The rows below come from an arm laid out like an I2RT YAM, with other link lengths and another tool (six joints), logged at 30 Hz.
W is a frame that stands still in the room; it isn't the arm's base.
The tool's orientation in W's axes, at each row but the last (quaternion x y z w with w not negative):
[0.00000 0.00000 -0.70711 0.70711]
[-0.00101 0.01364 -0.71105 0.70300]
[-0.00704 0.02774 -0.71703 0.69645]
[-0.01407 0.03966 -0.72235 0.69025]
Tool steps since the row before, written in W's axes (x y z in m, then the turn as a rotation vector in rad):
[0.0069 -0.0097 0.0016 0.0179 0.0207 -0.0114]
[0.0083 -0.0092 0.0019 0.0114 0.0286 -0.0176]
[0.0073 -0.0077 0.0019 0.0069 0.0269 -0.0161]
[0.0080 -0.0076 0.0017 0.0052 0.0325 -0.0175]
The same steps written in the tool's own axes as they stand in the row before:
[0.0097 0.0069 0.0016 -0.0207 0.0179 -0.0114]
[0.0091 0.0084 0.0022 -0.0284 0.0114 -0.0179]
[0.0074 0.0074 0.0025 -0.0266 0.0069 -0.0165]
[0.0072 0.0082 0.0026 -0.0321 0.0051 -0.0183]

